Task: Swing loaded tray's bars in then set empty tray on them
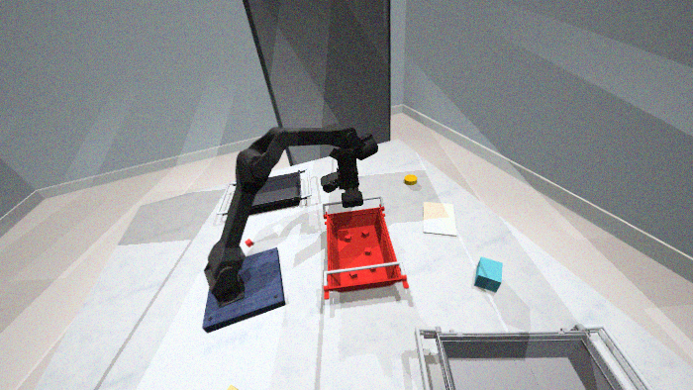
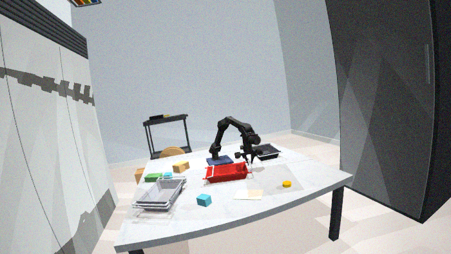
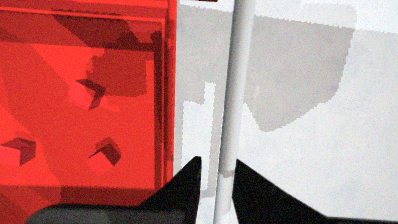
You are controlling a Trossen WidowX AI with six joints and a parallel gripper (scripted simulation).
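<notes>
My gripper tip is now 25 cm past the black tray, 28 cm to the right of it and 2 cm above it. Also, from my gripper tip: yellow disc: 30 cm ahead, 8 cm to the left, 5 cm below; then cream sheet: 25 cm ahead, 15 cm to the right, 6 cm below.
</notes>
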